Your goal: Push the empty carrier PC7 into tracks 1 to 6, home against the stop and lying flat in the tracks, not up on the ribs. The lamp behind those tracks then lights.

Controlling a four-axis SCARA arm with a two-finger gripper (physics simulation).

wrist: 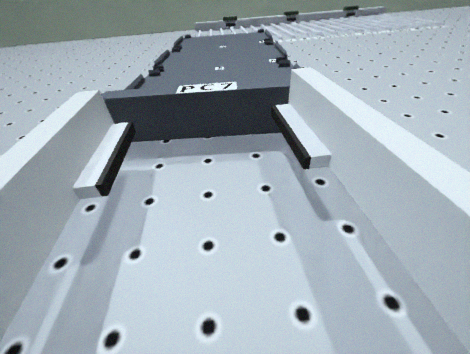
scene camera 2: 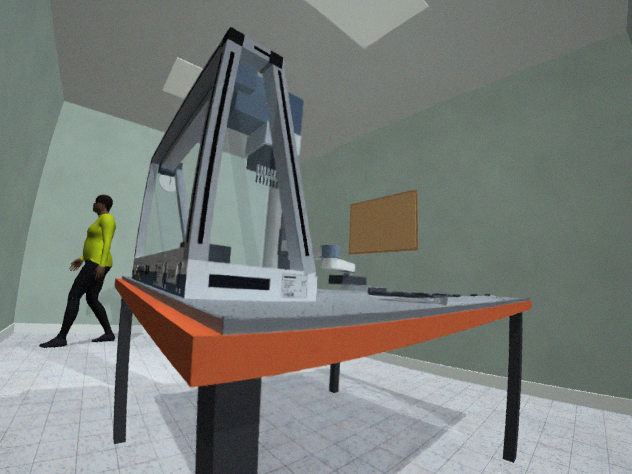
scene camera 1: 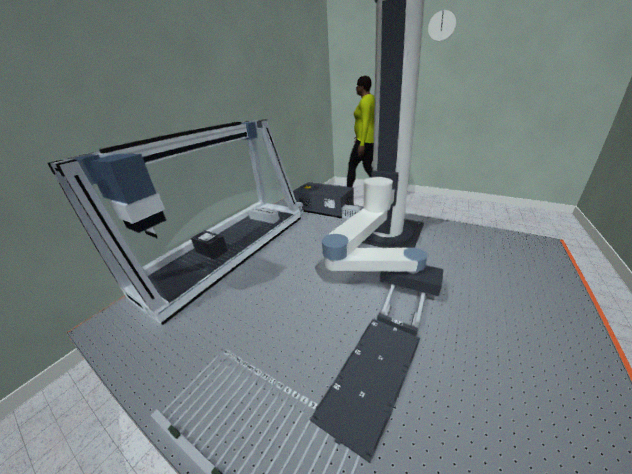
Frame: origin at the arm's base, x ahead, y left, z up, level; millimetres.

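Seen in the pictures: gripper, between the fingertips: (wrist: 201, 101) (scene camera 2: 375, 288) (scene camera 1: 399, 319); arm's base, origin of its link: (scene camera 1: 385, 232).
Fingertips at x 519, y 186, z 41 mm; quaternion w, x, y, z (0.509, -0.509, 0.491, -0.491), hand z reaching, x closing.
Observation:
Pixels of each thing's top centre, then the offset from my fingertips to it. "spot": a spot on its surface instead.
- dark flat carrier PC7, centre of its top: (wrist: 219, 36) (scene camera 1: 373, 369) (scene camera 2: 407, 289) dx +170, dy -16, dz +2 mm
- stop bar, a spot on its surface: (scene camera 1: 192, 451) (wrist: 323, 12) spot: dx +489, dy -261, dz -12 mm
- lamp, a spot on its surface: (wrist: 230, 23) spot: dx +482, dy -51, dz -18 mm
- white head, a spot on its surface: (scene camera 1: 130, 178) spot: dx +227, dy -651, dz +409 mm
- small black box, a spot on its surface: (scene camera 1: 210, 244) spot: dx +40, dy -702, dz +88 mm
- dark grey case, a spot on its surface: (scene camera 1: 324, 197) spot: dx -555, dy -530, dz +77 mm
The dark flat carrier PC7 (scene camera 1: 375, 377) (wrist: 240, 57) lies empty on the perforated table. Its far end is at the mouth of the clear ribbed tracks (scene camera 1: 245, 387) (wrist: 340, 31), over the near rib ends at one side; whether it lies flat there cannot be told. Much of the carrier lies outside the tracks. My gripper (scene camera 1: 400, 317) (wrist: 201, 101) is shut with nothing between its fingers, which still stand apart. Both fingers are at the carrier's near end wall, on either side of the PC7 label. The stop bar (scene camera 1: 192, 451) (wrist: 320, 15) carries dark, unlit lamps. The lamp (wrist: 230, 21) behind the carrier's line is dark.
A gantry frame (scene camera 1: 196, 293) with a blue and white head (scene camera 1: 130, 178) stands at the left in scene camera 1, with a small black box (scene camera 1: 210, 244) on its deck. A dark grey case (scene camera 1: 324, 197) stands behind. The arm's column (scene camera 1: 409, 102) rises at the back.

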